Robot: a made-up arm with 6 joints.
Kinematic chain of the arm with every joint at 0, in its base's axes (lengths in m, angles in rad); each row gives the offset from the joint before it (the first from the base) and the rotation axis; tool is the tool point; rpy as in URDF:
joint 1: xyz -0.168 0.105 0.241 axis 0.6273 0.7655 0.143
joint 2: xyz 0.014 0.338 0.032 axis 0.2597 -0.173 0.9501
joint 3: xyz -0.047 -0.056 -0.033 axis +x
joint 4: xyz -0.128 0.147 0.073 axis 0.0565 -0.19 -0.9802
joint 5: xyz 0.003 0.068 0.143 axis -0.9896 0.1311 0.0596
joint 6: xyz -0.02 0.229 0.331 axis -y
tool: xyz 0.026 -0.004 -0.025 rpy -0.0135 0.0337 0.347
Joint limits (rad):
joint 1: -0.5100..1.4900
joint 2: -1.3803..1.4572
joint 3: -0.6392..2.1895
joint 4: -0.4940..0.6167
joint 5: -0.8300..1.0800
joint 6: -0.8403..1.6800
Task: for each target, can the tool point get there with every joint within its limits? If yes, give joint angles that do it. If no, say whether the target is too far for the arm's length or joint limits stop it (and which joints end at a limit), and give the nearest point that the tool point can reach.
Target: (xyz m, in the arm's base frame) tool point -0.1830 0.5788 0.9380
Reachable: yes | joints 0.1877 -0.4165 0.2553 -0.3804 -0.4341 -0.4731
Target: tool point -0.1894 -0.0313 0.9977
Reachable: yes | joints 1.1333 0.9763 -0.0909 -0.2259 0.3821 0.6274
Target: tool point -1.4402 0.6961 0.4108
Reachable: no: too far | nearest point -0.9360 0.5972 0.3725 | short by 0.515 m
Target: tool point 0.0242 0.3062 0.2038
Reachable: no: joint limits stop it (at a limit: joint 1, joint 3, joint 4, joint 5) | nearest point 0.2180 0.2271 -0.0341 | short by 0.317 m
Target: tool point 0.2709 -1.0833 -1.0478
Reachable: no: too far | nearest point 0.0364 -0.2209 -0.1165 | short by 1.291 m
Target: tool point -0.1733 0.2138 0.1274
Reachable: no: joint limits stop it (at a limit: joint 1, joint 4, joint 5) | nearest point -0.2573 0.1339 -0.1422 | short by 0.293 m
